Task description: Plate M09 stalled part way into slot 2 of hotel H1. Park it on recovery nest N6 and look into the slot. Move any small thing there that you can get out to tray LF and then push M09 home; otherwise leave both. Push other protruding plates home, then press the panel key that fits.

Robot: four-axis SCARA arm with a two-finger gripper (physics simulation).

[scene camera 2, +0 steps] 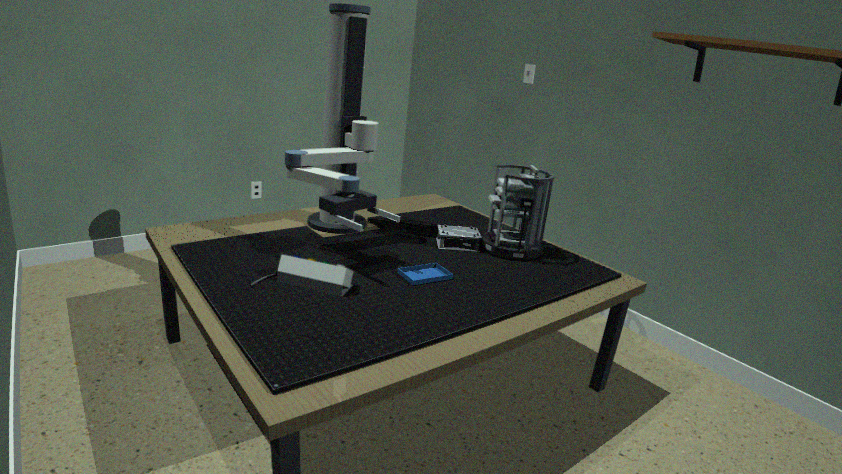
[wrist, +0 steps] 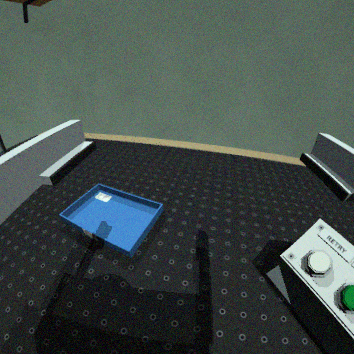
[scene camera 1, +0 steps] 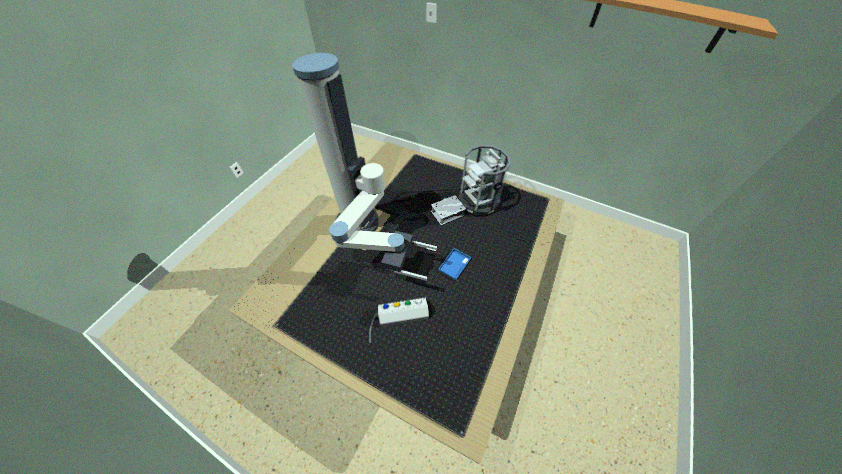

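Observation:
Scene camera 2 gives me my gripper [scene camera 2: 381, 223], which is holding nothing, and a round plate rack [scene camera 2: 515, 233]. In scene camera 1 you'd see a white button box [scene camera 1: 392, 315], plus the rack [scene camera 1: 485, 201] and my gripper [scene camera 1: 432, 263] again. The wrist view has a blue tray [wrist: 63, 215], and my gripper [wrist: 200, 135] is there too.

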